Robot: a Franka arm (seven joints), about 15 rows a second.
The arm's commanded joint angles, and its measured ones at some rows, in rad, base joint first. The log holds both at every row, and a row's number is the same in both.
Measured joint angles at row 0:
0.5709, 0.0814, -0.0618, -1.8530, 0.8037, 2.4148, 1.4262
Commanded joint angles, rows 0 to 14:
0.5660, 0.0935, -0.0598, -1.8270, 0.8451, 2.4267, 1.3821
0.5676, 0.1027, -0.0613, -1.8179, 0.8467, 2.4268, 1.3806
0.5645, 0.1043, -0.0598, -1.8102, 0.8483, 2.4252, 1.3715
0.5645, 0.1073, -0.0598, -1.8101, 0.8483, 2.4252, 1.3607
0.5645, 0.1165, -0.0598, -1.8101, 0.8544, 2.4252, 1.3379
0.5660, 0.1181, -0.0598, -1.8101, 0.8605, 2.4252, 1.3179
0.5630, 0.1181, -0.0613, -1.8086, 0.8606, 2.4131, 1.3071
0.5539, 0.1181, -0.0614, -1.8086, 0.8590, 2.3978, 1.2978
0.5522, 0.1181, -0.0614, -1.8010, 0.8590, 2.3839, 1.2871
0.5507, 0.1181, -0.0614, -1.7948, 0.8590, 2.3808, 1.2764
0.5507, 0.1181, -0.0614, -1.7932, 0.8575, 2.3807, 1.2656
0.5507, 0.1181, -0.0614, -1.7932, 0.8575, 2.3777, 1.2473
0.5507, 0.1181, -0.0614, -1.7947, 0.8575, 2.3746, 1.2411
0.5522, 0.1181, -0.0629, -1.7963, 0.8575, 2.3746, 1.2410
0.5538, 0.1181, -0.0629, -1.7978, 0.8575, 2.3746, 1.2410
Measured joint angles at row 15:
0.5641, 0.1066, -0.0647, -1.8133, 0.8308, 2.3951, 1.2813
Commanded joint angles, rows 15 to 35:
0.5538, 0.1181, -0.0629, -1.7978, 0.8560, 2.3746, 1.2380
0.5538, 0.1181, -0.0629, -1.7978, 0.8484, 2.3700, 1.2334
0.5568, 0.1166, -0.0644, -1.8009, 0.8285, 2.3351, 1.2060
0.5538, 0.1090, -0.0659, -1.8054, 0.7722, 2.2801, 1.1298
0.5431, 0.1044, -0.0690, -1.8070, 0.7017, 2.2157, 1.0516
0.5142, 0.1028, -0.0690, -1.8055, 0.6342, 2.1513, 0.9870
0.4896, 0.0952, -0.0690, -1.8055, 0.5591, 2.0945, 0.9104
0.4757, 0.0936, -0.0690, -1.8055, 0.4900, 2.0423, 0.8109
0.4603, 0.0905, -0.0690, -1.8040, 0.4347, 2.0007, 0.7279
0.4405, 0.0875, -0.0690, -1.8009, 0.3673, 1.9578, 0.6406
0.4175, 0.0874, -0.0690, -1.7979, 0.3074, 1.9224, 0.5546
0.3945, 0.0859, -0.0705, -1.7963, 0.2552, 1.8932, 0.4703
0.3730, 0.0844, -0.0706, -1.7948, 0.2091, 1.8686, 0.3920
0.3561, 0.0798, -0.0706, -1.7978, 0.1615, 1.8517, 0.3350
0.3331, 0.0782, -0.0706, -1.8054, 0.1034, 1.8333, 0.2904
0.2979, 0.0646, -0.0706, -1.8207, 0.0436, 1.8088, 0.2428
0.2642, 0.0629, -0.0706, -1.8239, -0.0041, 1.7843, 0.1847
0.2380, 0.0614, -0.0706, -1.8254, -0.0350, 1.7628, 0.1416
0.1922, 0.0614, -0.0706, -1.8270, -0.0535, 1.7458, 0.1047
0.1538, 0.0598, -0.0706, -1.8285, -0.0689, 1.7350, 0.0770
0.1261, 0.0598, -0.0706, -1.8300, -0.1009, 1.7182, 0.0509
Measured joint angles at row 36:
0.1886, 0.0842, -0.0811, -1.8060, -0.0513, 1.7449, 0.1158
